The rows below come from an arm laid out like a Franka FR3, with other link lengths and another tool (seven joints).
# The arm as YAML. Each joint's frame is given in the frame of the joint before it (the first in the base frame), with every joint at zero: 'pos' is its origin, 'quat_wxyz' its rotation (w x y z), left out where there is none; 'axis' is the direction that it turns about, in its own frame. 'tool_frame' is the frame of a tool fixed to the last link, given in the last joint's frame.
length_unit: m
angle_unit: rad
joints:
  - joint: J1
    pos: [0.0, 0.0, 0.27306]
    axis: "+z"
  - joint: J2
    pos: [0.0, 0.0, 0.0]
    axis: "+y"
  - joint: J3
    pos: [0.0, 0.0, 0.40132]
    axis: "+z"
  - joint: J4
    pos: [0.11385, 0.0, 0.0]
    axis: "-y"
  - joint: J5
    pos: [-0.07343, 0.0, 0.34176]
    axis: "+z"
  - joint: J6
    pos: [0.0, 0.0, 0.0]
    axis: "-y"
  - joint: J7
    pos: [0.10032, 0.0, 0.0]
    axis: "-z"
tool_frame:
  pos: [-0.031, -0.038, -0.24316]
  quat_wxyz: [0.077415, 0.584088, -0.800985, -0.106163]
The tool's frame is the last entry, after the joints.
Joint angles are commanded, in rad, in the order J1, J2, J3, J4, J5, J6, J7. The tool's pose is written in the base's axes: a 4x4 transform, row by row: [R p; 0 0 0 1], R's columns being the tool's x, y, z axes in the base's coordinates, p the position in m. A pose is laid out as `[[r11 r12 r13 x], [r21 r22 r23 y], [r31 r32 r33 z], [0 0 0 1]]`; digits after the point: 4 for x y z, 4 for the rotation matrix.
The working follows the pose.
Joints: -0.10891, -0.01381, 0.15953, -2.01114, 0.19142, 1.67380, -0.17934
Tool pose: [[-0.1527 -0.8196 -0.5522 0.4428], [-0.9800 0.0534 0.1918 0.0250], [-0.1277 0.5704 -0.8113 0.3429], [0 0 0 1]]
Where each joint sits with the arm in this pose, in the base's axes (m; each line is computed from the numbers above, not from the rounded line before):
J1: 0.0000 0.0000 0.2731
J2: 0.0000 0.0000 0.2731
J3: -0.0055 0.0006 0.6743
J4: 0.1082 0.0064 0.6759
J5: 0.4493 0.0235 0.6013
J6: 0.4493 0.0235 0.6013
J7: 0.5443 0.0263 0.5692
the tool: 0.4428 0.0250 0.3429

